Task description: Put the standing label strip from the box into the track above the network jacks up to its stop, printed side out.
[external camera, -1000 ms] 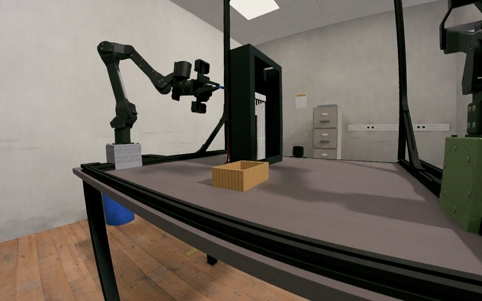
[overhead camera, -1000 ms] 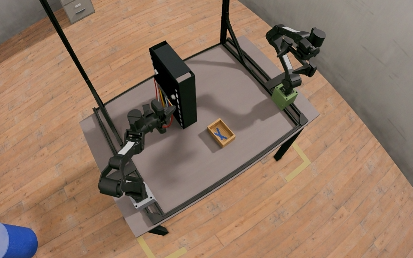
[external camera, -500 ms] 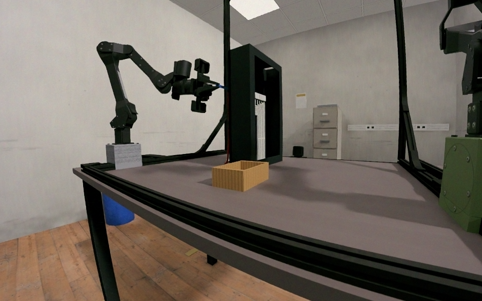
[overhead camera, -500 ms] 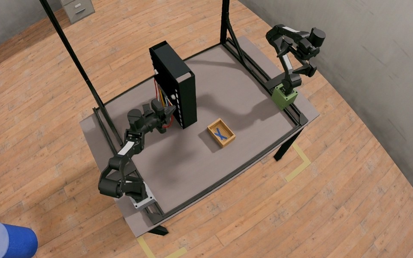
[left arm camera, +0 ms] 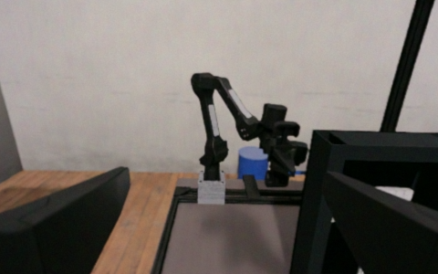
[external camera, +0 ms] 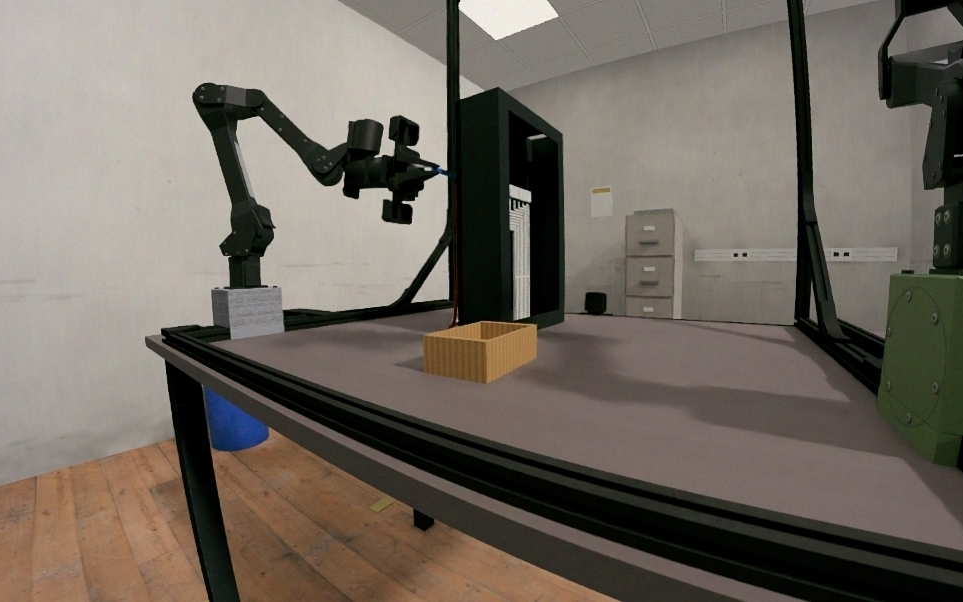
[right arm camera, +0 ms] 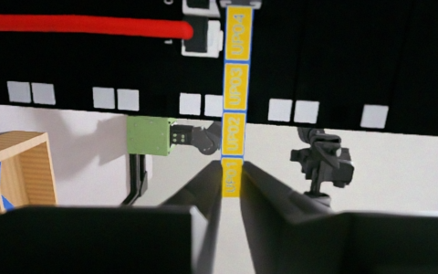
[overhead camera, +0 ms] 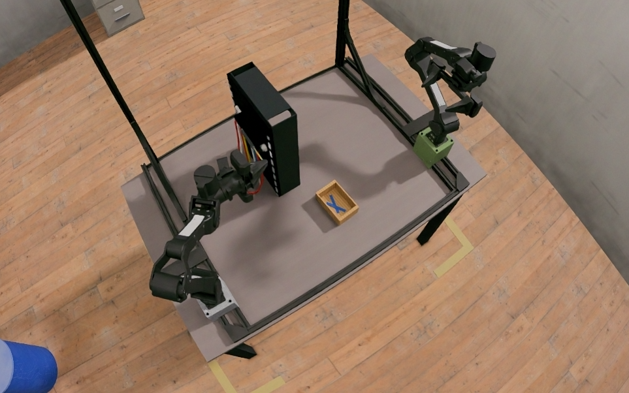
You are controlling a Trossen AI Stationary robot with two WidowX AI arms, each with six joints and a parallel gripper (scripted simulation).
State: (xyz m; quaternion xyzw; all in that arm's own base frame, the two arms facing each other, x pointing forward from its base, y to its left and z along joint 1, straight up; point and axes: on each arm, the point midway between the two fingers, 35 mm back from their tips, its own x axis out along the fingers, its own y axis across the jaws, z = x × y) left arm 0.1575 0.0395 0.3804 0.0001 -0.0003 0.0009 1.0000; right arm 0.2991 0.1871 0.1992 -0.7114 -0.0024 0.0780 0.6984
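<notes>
The label strip lies 30 mm behind my right hand and 30 mm to the left of it. Round my right hand: wooden box (120 mm ahead, 200 mm to the left, 270 mm below); then black patch panel (140 mm behind, 70 mm to the left, 90 mm below).
</notes>
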